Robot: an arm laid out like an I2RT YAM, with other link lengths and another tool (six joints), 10 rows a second.
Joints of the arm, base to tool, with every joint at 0 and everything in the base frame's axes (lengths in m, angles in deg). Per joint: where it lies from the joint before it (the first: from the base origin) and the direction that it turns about. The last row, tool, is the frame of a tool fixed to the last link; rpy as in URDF.
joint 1: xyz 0 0 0.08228 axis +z
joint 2: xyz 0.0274 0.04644 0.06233 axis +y
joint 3: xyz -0.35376 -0.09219 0 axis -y
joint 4: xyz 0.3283 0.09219 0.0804 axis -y
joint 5: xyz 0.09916 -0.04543 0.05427 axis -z
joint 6: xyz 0.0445 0 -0.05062 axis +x
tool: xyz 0.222 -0.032 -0.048 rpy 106.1 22 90
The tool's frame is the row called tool.
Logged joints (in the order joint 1, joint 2, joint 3, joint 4, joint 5, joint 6), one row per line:
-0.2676 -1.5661 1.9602 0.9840 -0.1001 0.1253
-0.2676 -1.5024 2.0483 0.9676 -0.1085 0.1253
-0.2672 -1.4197 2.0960 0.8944 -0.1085 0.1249
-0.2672 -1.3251 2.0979 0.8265 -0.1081 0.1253
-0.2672 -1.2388 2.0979 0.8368 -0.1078 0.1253
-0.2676 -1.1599 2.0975 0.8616 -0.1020 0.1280
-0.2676 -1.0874 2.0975 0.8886 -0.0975 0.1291
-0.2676 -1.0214 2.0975 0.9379 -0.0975 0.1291
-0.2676 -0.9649 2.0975 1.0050 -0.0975 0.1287
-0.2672 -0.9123 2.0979 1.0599 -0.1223 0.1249
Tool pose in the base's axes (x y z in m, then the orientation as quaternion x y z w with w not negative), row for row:
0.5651 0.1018 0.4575 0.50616 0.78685 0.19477 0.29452
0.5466 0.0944 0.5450 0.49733 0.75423 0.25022 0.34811
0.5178 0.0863 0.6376 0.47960 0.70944 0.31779 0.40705
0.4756 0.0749 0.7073 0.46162 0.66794 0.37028 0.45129
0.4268 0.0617 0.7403 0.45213 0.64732 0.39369 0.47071
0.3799 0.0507 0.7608 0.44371 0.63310 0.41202 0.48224
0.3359 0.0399 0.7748 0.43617 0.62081 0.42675 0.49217
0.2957 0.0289 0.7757 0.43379 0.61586 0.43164 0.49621
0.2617 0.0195 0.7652 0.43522 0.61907 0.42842 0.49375
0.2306 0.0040 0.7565 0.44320 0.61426 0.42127 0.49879
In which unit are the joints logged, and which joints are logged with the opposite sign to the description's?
The joints are logged in radians. Opposite sign: joint 1, joint 2, joint 4, joint 5.
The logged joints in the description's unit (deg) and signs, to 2 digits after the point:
15.33 89.73 112.31 -56.38 5.74 7.18
15.33 86.08 117.36 -55.44 6.22 7.18
15.31 81.34 120.09 -51.25 6.22 7.16
15.31 75.92 120.20 -47.35 6.19 7.18
15.31 70.98 120.20 -47.95 6.18 7.18
15.33 66.46 120.18 -49.37 5.84 7.33
15.33 62.30 120.18 -50.91 5.59 7.40
15.33 58.52 120.18 -53.74 5.59 7.40
15.33 55.28 120.18 -57.58 5.59 7.37
15.31 52.27 120.20 -60.73 7.01 7.16

